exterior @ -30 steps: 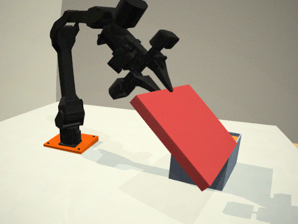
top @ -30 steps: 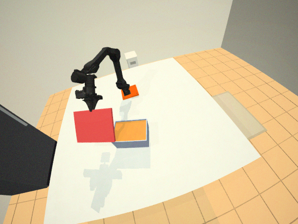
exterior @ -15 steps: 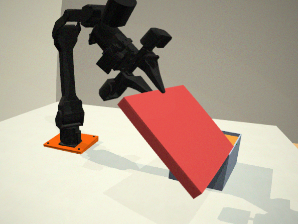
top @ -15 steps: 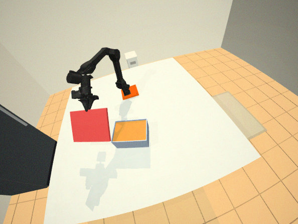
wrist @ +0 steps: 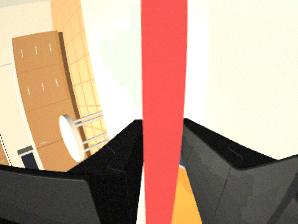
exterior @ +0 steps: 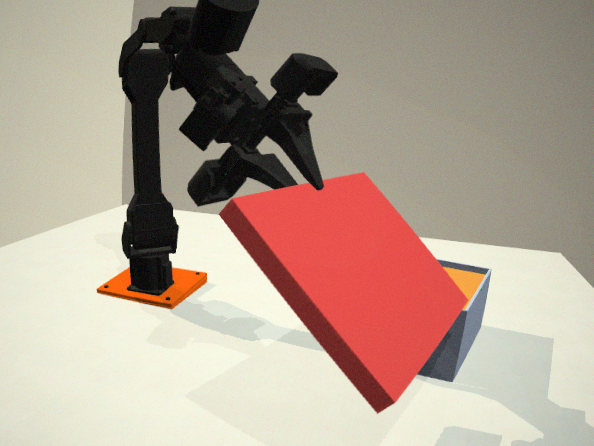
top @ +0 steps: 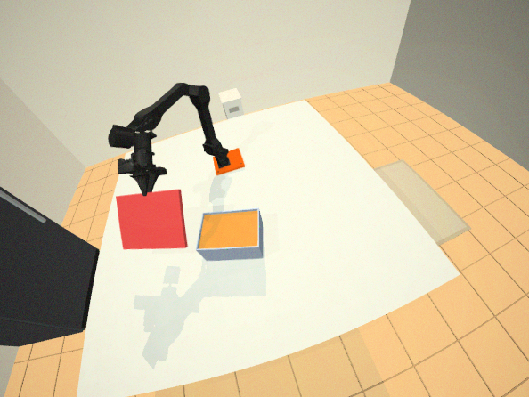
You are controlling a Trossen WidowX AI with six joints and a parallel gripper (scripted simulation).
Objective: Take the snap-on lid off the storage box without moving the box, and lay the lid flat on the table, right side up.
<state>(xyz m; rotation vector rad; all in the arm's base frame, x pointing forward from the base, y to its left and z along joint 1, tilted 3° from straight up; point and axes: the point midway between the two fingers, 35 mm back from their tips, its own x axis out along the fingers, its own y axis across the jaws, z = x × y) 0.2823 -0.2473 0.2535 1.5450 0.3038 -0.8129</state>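
My gripper tip is 6 cm short of the red lid, 2 cm to the left of it and 5 cm above it. The rest, counted from my gripper tip: storage box (14 cm ahead, 22 cm to the left, 18 cm below).
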